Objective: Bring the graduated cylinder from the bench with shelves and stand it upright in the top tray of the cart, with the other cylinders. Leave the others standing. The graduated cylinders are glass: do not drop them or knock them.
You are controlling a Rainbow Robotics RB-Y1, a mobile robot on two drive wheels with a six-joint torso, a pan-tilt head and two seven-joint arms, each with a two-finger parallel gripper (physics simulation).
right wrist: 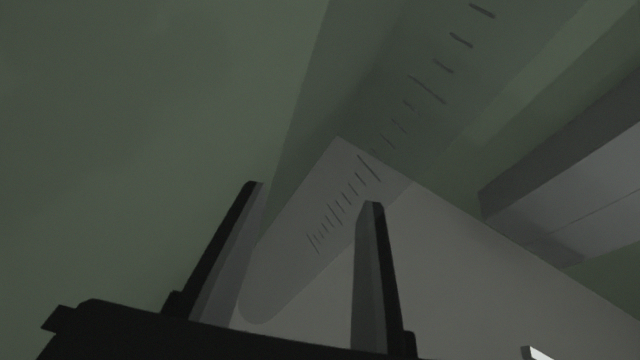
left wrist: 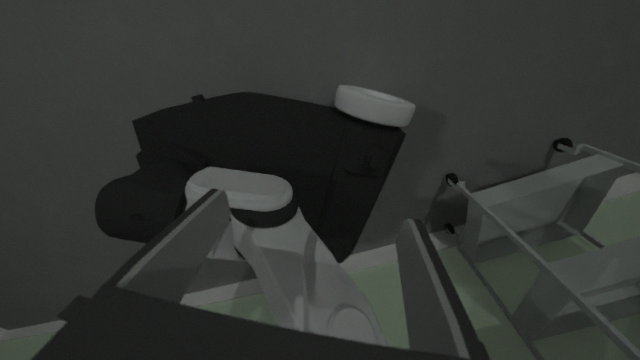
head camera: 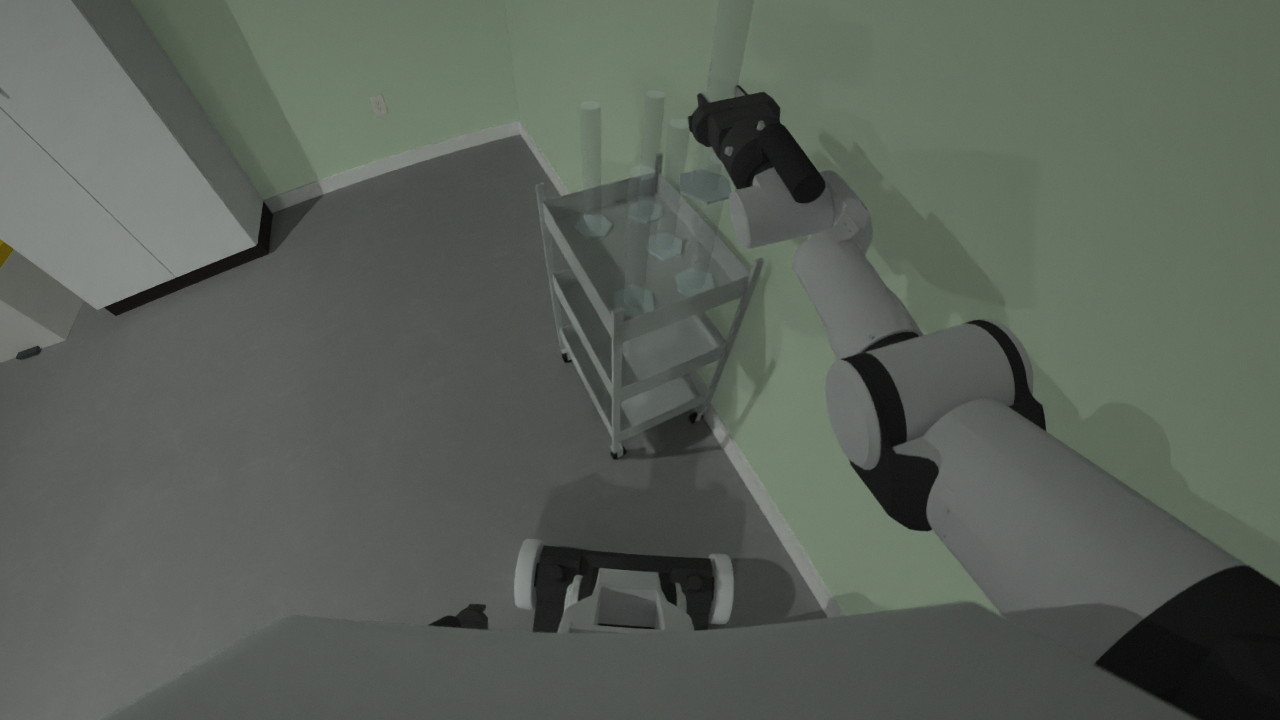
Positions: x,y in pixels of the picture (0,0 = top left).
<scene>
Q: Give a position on a tall white cabinet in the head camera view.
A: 125,192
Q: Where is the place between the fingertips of my right gripper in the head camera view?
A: At 718,95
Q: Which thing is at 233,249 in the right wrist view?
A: My right gripper.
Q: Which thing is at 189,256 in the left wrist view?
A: My left gripper.
</scene>
